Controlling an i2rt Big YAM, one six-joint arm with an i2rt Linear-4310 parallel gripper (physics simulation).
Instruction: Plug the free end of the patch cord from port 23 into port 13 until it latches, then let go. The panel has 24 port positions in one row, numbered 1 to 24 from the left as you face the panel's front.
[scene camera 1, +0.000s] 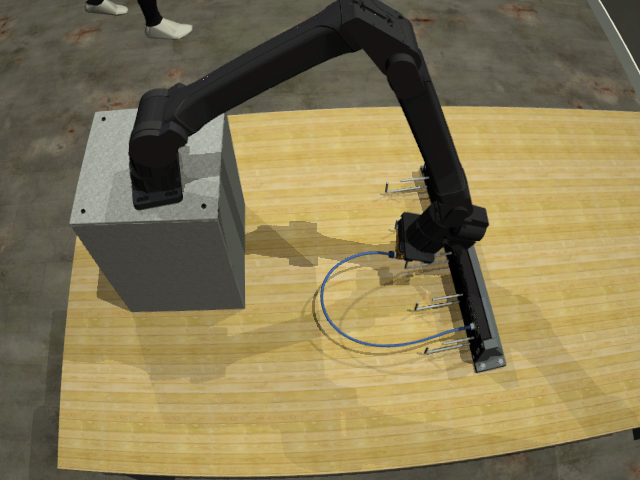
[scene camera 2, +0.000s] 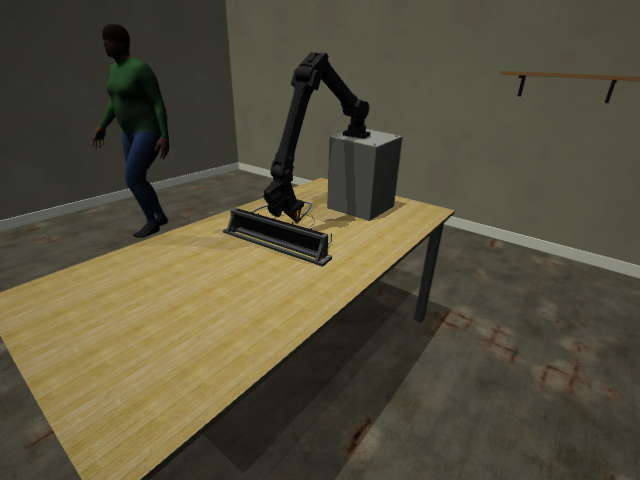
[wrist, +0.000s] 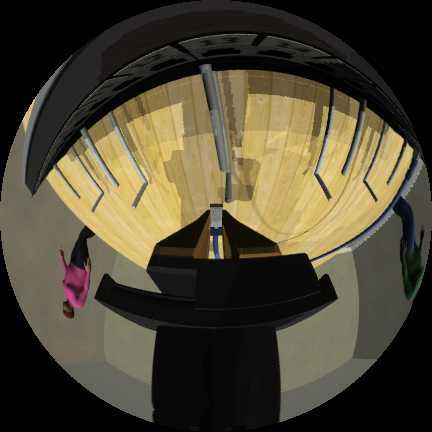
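Where they show: gripper, fingertip midpoint: (scene camera 1: 398, 255) (scene camera 2: 297, 221) (wrist: 215, 215); arm's base at its link origin: (scene camera 1: 156, 178) (scene camera 2: 356, 135).
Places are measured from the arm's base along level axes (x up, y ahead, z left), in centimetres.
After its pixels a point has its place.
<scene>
My gripper (wrist: 215, 215) @(x -32.4, y 43.5, z -8.2 cm) (scene camera 2: 296, 217) @(x -32.4, y 43.5, z -8.2 cm) is shut on the free plug (wrist: 216, 212) @(x -32.1, y 44.2, z -8.5 cm) of the blue patch cord (scene camera 1: 322, 294) @(x -30.0, y 25.6, z -14.2 cm). In the wrist view the plug's clear body and dark blue boot show between the fingertips, its nose toward the panel. The panel (scene camera 1: 491, 315) @(x -36.7, y 60.8, z -25.3 cm) (scene camera 2: 276, 246) @(x -36.3, y 61.9, z -6.9 cm) (wrist: 145, 32) crosses the top of the wrist view. The label 13 (wrist: 223, 41) is near the top centre, above a dark port opening (wrist: 223, 51). A gap shows between plug and panel; the plug is slightly left of that opening. The cord's other plug (scene camera 1: 471, 326) @(x -29.5, y 53.1, z -28.7 cm) sits in the panel near its near end, at port 23.
Thin metal cable guides (scene camera 1: 431, 305) @(x -36.1, y 48.1, z -19.7 cm) (wrist: 130, 150) @(x -36.3, y 50.7, z -0.2 cm) stick out from the panel's front; one guide (wrist: 216, 120) @(x -32.3, y 51.8, z -10.1 cm) lies between the plug and the panel in the wrist view. The grey pedestal (scene camera 1: 180, 263) @(x -15.2, y 0.2, z -8.8 cm) (scene camera 2: 351, 180) @(x -19.6, y 12.0, z 3.8 cm) carries the arm. A person in green (scene camera 2: 134, 98) stands beyond the table (scene camera 2: 180, 320) @(x -37.9, y 112.2, z -6.4 cm).
</scene>
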